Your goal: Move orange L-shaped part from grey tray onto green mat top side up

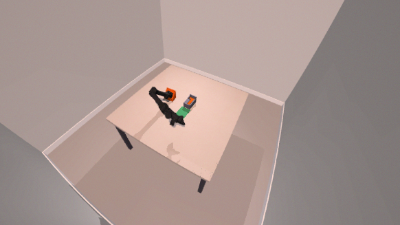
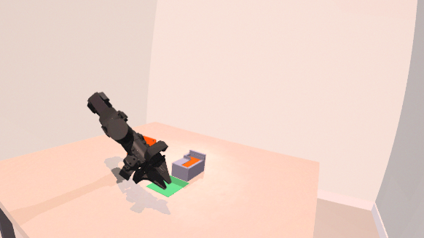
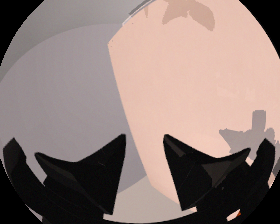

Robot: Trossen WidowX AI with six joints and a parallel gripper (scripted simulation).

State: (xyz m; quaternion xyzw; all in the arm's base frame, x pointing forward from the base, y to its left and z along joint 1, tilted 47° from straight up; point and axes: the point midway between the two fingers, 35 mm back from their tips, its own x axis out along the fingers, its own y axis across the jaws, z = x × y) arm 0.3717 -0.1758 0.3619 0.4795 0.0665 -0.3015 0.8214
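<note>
My gripper tip is 140 mm past the orange L-shaped part, 420 mm to the right of it and 120 mm above it. Also, from my gripper tip: green mat (160 mm behind, 260 mm to the left, 190 mm below).
</note>
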